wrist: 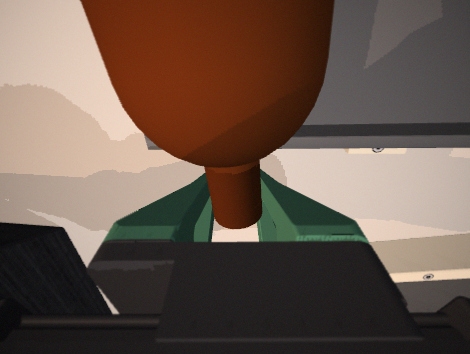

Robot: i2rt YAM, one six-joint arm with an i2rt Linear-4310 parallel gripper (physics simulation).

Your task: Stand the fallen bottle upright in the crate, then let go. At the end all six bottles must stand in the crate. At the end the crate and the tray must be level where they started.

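Places are measured from the arm's base along level axes (x right, y back, z down), in millimetres.
Pixels of known places: gripper, between the fingertips: (pixel 235 176).
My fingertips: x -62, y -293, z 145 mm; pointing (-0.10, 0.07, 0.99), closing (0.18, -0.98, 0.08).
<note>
For each thing: its top centre in the pictures, then the offset to it from my fingertips. "spot": a spot on its surface instead.
- brown-orange bottle, centre of its top: (pixel 186 31) dy -9, dx -70, dz -64 mm
- grey flat piece, a spot on its surface: (pixel 400 85) spot: dy -93, dx -37, dz +10 mm
- pale beige strip with a screw head, a spot on its surface: (pixel 428 276) spot: dy -121, dx +88, dz -15 mm
- small screw head, a spot on its surface: (pixel 377 147) spot: dy -76, dx -13, dz -11 mm
A brown-orange bottle (pixel 215 85) fills the upper middle of the wrist view, its rounded shoulder toward me and its narrow neck pointing down the picture. My gripper (pixel 235 176) has its two green fingers closed on the neck, one on each side, and the neck's end shows between them. The far end of the bottle runs out of the top of the view. A grey flat piece (pixel 400 85) with a raised edge lies behind the bottle at the upper right; I cannot tell whether it is the tray or part of the crate. No other bottles show.
A pale beige strip with a screw head (pixel 428 276) runs along the lower right. Another small screw head (pixel 377 149) sits below the grey edge. A dark block (pixel 40 265) stands at the lower left, close beside the gripper. Shadows fall across the pale surface at left.
</note>
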